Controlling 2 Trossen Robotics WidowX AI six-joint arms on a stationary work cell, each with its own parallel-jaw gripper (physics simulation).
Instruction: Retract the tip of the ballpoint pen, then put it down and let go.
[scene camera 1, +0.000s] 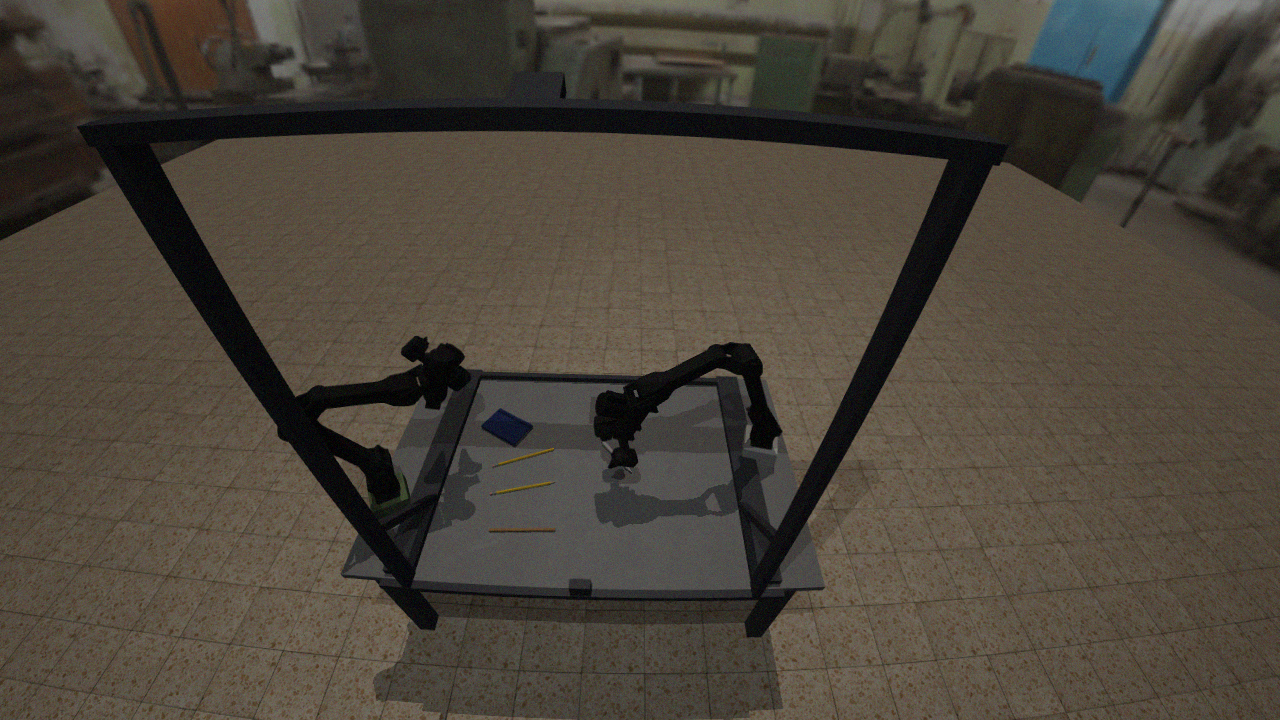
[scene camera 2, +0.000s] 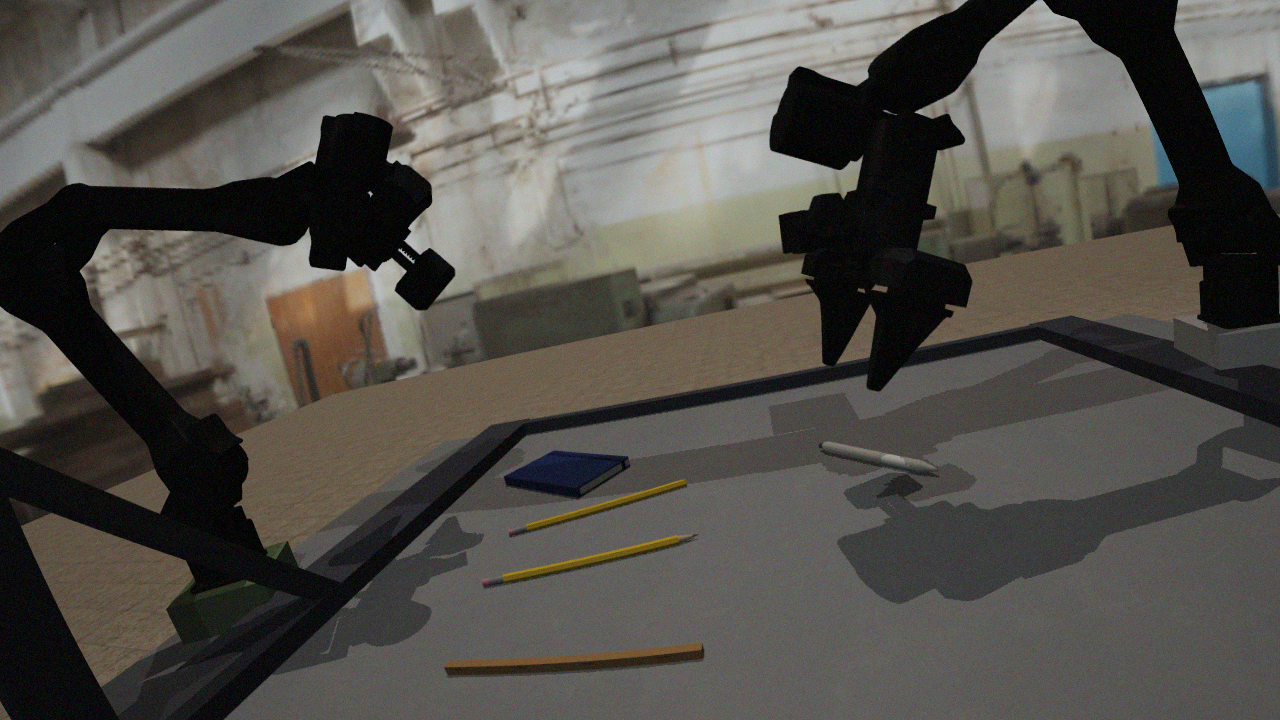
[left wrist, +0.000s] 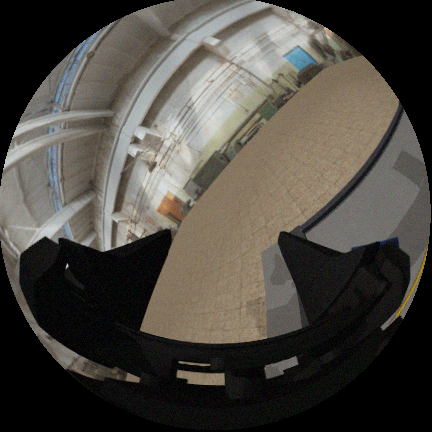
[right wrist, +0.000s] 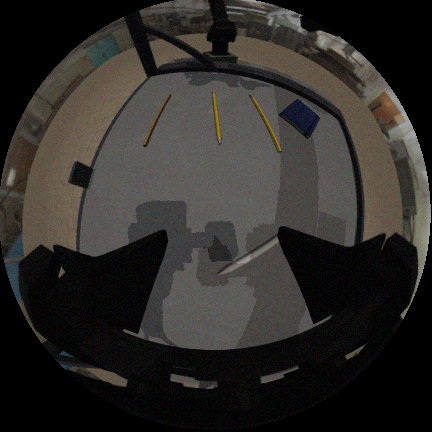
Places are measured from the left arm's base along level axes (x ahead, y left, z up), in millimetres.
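Where they show: left gripper, fingertip midpoint: (scene camera 2: 402, 250) (left wrist: 226, 236); right gripper, fingertip midpoint: (scene camera 1: 606, 454) (scene camera 2: 848, 376) (right wrist: 223, 234); left arm's base, origin of the base link: (scene camera 1: 387, 491) (right wrist: 219, 52); right arm's base, origin of the base link: (scene camera 1: 761, 439) (scene camera 2: 1240, 319).
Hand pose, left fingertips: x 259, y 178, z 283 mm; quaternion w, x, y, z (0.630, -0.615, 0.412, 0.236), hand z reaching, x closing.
Things, the pixels of their top centre, and the offset from my left fingertips.
- ballpoint pen, middle of its top: (scene camera 2: 874, 449) (right wrist: 259, 253) (scene camera 1: 616, 454) 310 mm down, 373 mm ahead, 349 mm right
- blue notebook, middle of its top: (scene camera 2: 564, 467) (right wrist: 303, 114) (scene camera 1: 507, 425) 310 mm down, 122 mm ahead, 81 mm right
- brown stick, middle of its top: (scene camera 2: 565, 659) (right wrist: 157, 114) (scene camera 1: 521, 529) 316 mm down, 37 mm ahead, 440 mm right
The ballpoint pen (scene camera 1: 607, 447) (scene camera 2: 877, 458) (right wrist: 250, 257) is light grey-white and lies flat on the table. In scene camera 2 its tapered end points right and its small dark end left; whether the tip is out is too small to tell. In the right wrist view a finger hides its far end. My right gripper (scene camera 1: 619, 461) (scene camera 2: 853, 375) (right wrist: 223, 234) is open and empty, pointing down above the pen with a gap between. My left gripper (scene camera 1: 429, 356) (scene camera 2: 404, 250) (left wrist: 226, 236) is open and empty, raised at the left, far from the pen.
A blue notebook (scene camera 1: 507, 427) (scene camera 2: 566, 472) (right wrist: 300, 118), two yellow pencils (scene camera 2: 597, 507) (scene camera 2: 590, 559) and a brown stick (scene camera 1: 521, 530) (scene camera 2: 574, 660) (right wrist: 157, 120) lie left of the pen in the scene views. Dark frame posts (scene camera 1: 214, 295) (scene camera 1: 881, 358) rise at the table's sides.
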